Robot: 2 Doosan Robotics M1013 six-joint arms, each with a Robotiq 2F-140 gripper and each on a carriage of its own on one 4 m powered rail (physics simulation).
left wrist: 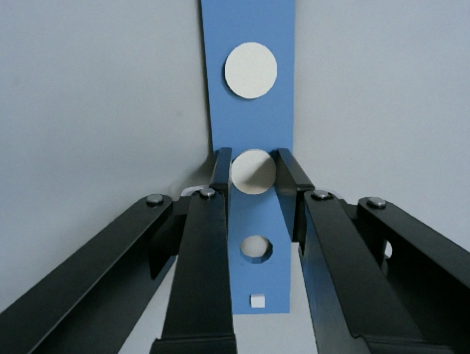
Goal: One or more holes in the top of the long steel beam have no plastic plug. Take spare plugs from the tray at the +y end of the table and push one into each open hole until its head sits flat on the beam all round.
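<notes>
A narrow blue strip (252, 122), apparently the tray of spare plugs, runs from the top edge to the lower middle of the left wrist view. One plug with a round white head (251, 70) sits in it near the top. A second white-headed plug (256, 181) sits at the centre, part of its head in shadow. My left gripper (253, 167) is shut on this second plug, one black finger against each side of the head. An open round hole (256, 248) shows below it, pale inside. The beam and my right gripper do not show.
A small white square (257, 301) is on the blue strip near its lower end. A pale grey surface (100, 100) lies on both sides of the strip and past its end. The black finger linkages cover much of the lower left and lower right.
</notes>
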